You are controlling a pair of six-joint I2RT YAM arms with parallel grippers.
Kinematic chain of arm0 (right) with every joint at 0, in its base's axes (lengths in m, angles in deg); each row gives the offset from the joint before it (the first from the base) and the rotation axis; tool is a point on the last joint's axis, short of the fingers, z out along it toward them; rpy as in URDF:
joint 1: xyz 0 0 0.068 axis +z
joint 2: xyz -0.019 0.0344 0.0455 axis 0.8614 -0.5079 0
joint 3: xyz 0.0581 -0.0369 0.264 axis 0.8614 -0.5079 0
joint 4: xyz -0.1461 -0.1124 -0.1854 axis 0.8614 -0.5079 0
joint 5: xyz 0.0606 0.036 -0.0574 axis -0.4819 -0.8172 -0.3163
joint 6: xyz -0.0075 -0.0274 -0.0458 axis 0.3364 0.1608 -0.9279
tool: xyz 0 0 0 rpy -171.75 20.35 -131.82
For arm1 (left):
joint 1: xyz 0 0 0.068 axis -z
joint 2: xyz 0.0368 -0.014 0.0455 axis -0.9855 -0.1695 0
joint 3: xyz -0.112 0.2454 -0.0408 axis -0.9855 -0.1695 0
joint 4: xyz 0.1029 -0.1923 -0.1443 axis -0.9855 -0.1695 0
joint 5: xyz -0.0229 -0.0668 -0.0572 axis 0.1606 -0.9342 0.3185
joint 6: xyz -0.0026 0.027 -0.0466 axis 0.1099 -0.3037 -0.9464
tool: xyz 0 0 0 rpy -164.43 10.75 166.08
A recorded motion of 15 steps. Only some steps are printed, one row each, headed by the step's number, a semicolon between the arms.
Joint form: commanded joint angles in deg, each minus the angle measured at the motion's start. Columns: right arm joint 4, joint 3, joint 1, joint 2, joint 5, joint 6; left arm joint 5, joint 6, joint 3, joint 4, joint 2, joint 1.
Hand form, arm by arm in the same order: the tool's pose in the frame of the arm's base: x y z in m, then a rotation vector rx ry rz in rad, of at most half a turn. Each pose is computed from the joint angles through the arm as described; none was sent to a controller.
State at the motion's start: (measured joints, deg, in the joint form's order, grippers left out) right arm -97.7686 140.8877 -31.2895 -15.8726 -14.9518 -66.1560; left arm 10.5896 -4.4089 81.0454 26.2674 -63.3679 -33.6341
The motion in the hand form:
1: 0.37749 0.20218 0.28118 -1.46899 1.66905 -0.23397; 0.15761 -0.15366 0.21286 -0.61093 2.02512 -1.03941
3: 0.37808 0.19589 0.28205 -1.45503 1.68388 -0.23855; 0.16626 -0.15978 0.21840 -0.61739 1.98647 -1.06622
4: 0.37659 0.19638 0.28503 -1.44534 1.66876 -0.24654; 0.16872 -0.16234 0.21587 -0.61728 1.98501 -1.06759
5: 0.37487 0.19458 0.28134 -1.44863 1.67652 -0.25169; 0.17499 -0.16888 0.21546 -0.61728 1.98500 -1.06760
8: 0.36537 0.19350 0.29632 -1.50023 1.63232 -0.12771; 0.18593 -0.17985 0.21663 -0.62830 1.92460 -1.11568
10: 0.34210 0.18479 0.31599 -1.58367 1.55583 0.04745; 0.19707 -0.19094 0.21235 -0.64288 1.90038 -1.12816
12: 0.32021 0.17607 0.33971 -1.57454 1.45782 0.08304; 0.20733 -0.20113 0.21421 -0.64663 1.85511 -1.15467
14: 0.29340 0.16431 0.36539 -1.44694 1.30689 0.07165; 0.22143 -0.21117 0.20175 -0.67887 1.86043 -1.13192
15: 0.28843 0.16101 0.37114 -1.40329 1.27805 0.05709; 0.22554 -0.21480 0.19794 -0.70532 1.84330 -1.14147
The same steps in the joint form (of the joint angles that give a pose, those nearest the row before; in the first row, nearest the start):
1: 4.68 2.63 -0.06 0.18 2.06 1.19; 1.62 -1.32 1.89 6.70 -4.03 0.15
3: 4.50 2.19 -0.85 0.70 2.06 1.45; 1.62 -1.32 3.47 9.95 -6.68 -0.38
4: 5.37 1.84 -0.68 1.23 2.32 1.37; 1.62 -1.32 3.48 11.44 -8.09 -0.38
5: 5.73 0.71 -0.76 1.58 2.59 1.28; 1.62 -1.32 4.78 12.93 -10.88 -0.38
8: 1.62 2.01 -0.85 3.51 -3.96 0.93; 2.14 -1.85 6.11 19.61 -15.46 -0.38
10: -4.45 1.41 -1.29 8.25 -13.71 -0.82; 2.76 -2.37 7.78 24.10 -20.56 -0.38
12: -4.29 -0.70 -1.29 13.94 -17.35 -1.62; 3.38 -2.37 9.88 28.30 -24.43 -0.38
14: 5.70 -7.28 -1.20 22.37 -19.30 1.17; 4.08 -3.25 12.00 30.95 -30.40 -0.91
15: 8.69 -8.78 -1.29 24.15 -18.95 2.23; 4.78 -4.38 12.52 32.88 -32.43 -0.91

